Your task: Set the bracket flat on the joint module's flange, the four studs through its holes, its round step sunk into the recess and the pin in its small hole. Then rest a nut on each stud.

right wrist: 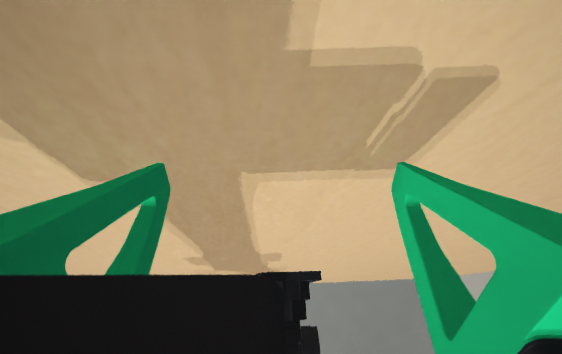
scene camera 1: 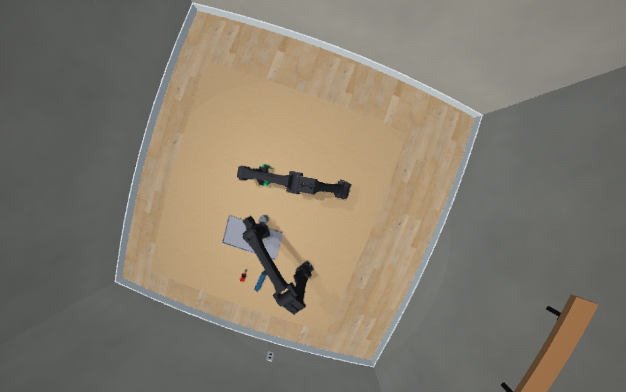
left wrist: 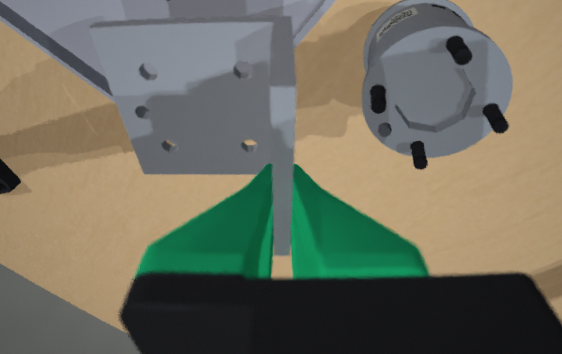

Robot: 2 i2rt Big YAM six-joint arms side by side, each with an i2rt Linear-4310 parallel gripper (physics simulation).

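Where they show: left gripper, fingertip midpoint: (scene camera 1: 267, 228) (left wrist: 282, 177); right gripper, fingertip midpoint: (right wrist: 280, 175); left arm's base, link origin: (scene camera 1: 304, 269); right arm's base, link origin: (right wrist: 285, 274).
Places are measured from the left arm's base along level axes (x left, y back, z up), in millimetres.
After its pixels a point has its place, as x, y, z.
Observation:
My left gripper (left wrist: 282, 177) {-32, -422, 99} is shut on the upright plate of the grey bracket (left wrist: 200, 120) {-2, -394, 91}. The bracket's flat plate, with four larger holes and a small hole, reaches to the left in the left wrist view, above the table and the tray's edge. The grey joint module (left wrist: 430, 90) {-30, -485, 54} (scene camera 1: 264, 219) {-43, -484, 52} stands to the right of the bracket in that view, apart from it; its flange shows four black studs, a recess and a small grey pin. My right gripper (right wrist: 280, 175) {-275, -685, 6} (scene camera 1: 266, 175) {-275, -685, 6} is open and empty above the table. No nut can be made out.
A grey tray (scene camera 1: 235, 232) {207, -549, 4} (left wrist: 52, 57) {43, -249, 16} lies under the left arm. A red tool (scene camera 1: 243, 276) {387, -261, 33} and a blue tool (scene camera 1: 260, 281) {309, -151, 40} lie below the tray in the scene view. A black object (left wrist: 7, 177) {-43, -43, 10} shows at the left edge of the left wrist view.

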